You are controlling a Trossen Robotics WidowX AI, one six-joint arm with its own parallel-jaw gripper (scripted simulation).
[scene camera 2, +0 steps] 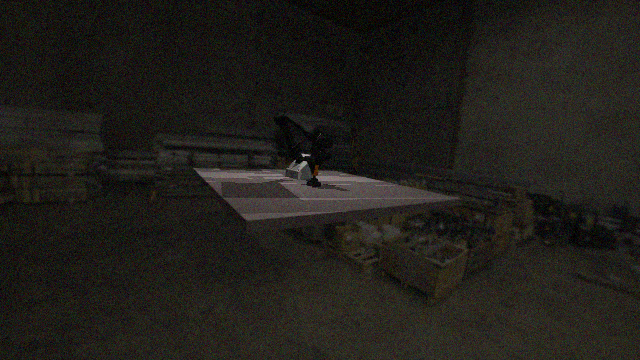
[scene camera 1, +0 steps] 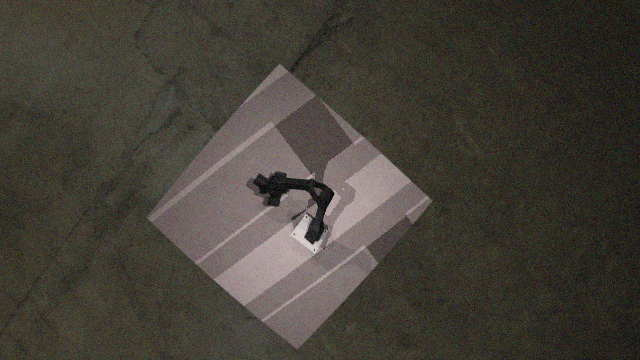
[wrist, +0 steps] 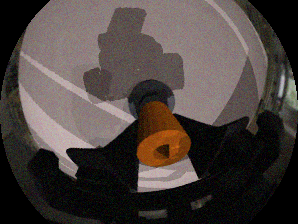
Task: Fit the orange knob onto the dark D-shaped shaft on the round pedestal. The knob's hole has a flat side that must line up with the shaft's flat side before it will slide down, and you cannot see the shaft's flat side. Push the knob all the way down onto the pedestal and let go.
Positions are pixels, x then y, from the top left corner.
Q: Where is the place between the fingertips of the gripper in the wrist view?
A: At 155,120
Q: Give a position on a dark pedestal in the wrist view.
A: At 147,90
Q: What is the gripper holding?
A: An orange knob.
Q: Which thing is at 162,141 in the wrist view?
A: An orange knob.
